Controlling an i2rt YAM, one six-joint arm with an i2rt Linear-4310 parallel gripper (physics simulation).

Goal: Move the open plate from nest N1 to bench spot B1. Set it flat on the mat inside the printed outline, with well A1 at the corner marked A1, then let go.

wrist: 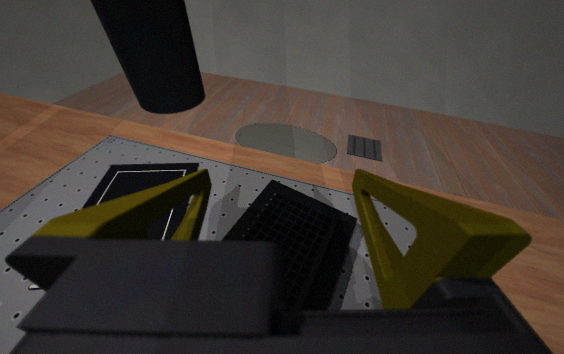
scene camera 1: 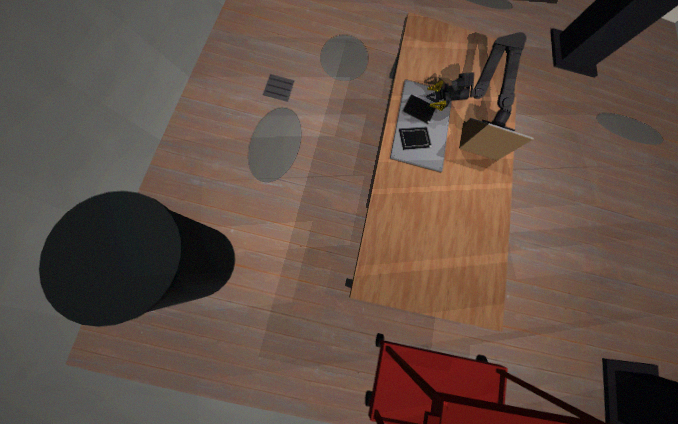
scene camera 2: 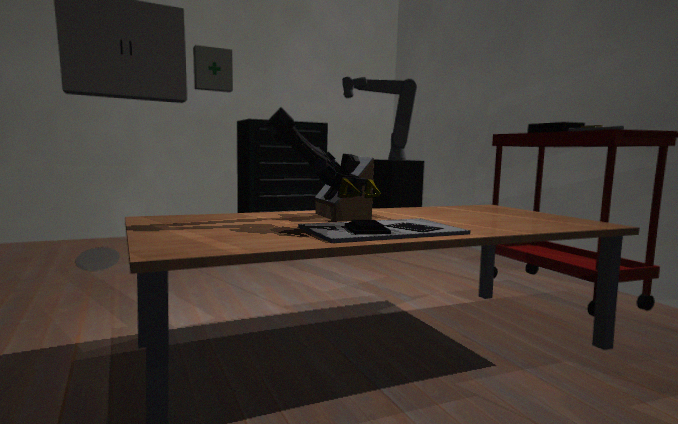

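Where they show: gripper, fingertip midpoint: (wrist: 281, 177) (scene camera 1: 428, 96) (scene camera 2: 369, 194); arm's base, origin of the base link: (scene camera 1: 497, 126).
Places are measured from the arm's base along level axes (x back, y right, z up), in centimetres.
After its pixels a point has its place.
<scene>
The open plate (scene camera 1: 419, 108) {z -12.0, x -38.7, y 10.0 cm} (scene camera 2: 367, 227) {z -12.3, x -43.5, y 14.1 cm} (wrist: 305, 225) {z -12.4, x -41.0, y 12.9 cm} is dark, with a grid of wells. It lies low on the grey perforated board (scene camera 1: 434, 159) {z -14.2, x -26.8, y -18.6 cm} (scene camera 2: 450, 231) {z -14.5, x -49.2, y -16.1 cm} (wrist: 47, 197) {z -14.2, x -38.1, y -20.1 cm}, turned at an angle to the mat. Nest N1 cannot be told apart from the dark plate. The black mat (scene camera 1: 415, 138) {z -14.0, x -38.8, y -8.3 cm} (scene camera 2: 415, 227) {z -14.1, x -40.4, y -7.8 cm} (wrist: 137, 187) {z -14.1, x -42.3, y -10.0 cm} with a thin white outline lies beside the plate; the left finger partly covers it in the wrist view. The corner mark A1 is not readable. My gripper (scene camera 1: 432, 97) {z -2.0, x -38.0, y 10.2 cm} (scene camera 2: 361, 190) {z -2.0, x -38.0, y 10.2 cm} (wrist: 281, 177) {z -2.0, x -38.0, y 10.2 cm} is open and empty, its yellow fingers above the plate, apart from it.
A tan, box-like block with a slanted panel (scene camera 1: 495, 142) {z -1.1, x -0.1, y -9.1 cm} (scene camera 2: 345, 207) {z -10.0, x -10.7, y 4.0 cm} stands on the table (scene camera 1: 440, 225) {z -15.5, x -20.5, y -54.9 cm} (scene camera 2: 225, 245) {z -15.5, x -39.5, y 59.5 cm} behind the board. A red cart (scene camera 1: 410, 370) (scene camera 2: 557, 140) stands past the table's end. A black bin (scene camera 1: 110, 260) (wrist: 160, 60) stands off the table.
</scene>
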